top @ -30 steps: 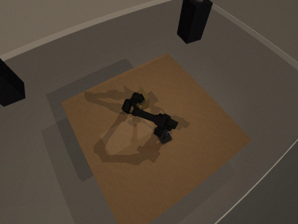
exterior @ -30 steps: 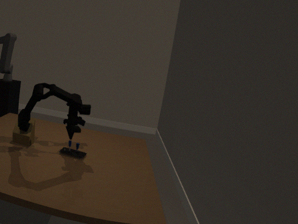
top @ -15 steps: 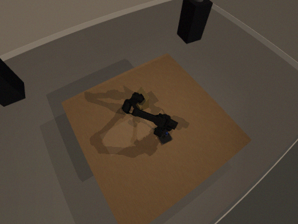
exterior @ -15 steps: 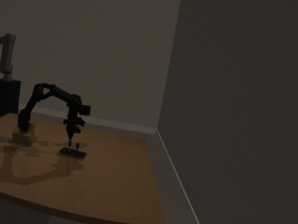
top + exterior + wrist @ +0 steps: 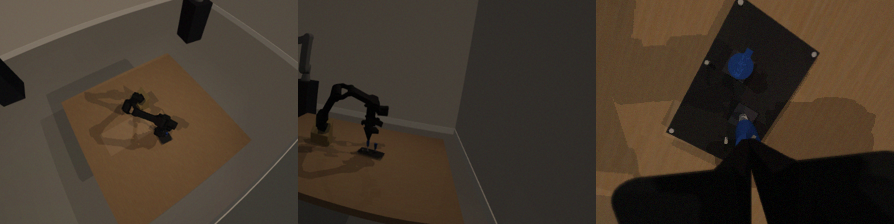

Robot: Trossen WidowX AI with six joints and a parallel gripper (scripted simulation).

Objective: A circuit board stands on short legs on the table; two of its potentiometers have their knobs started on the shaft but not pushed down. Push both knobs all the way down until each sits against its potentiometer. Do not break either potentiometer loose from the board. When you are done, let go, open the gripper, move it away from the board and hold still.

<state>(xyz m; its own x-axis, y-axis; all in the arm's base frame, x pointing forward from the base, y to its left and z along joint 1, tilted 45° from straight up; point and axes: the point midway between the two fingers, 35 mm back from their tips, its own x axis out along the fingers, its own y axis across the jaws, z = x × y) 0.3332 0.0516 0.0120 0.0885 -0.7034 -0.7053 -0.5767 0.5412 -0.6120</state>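
My gripper tip is now 40 mm short of the blue knob, 30 mm to the right of it and 30 mm above it.
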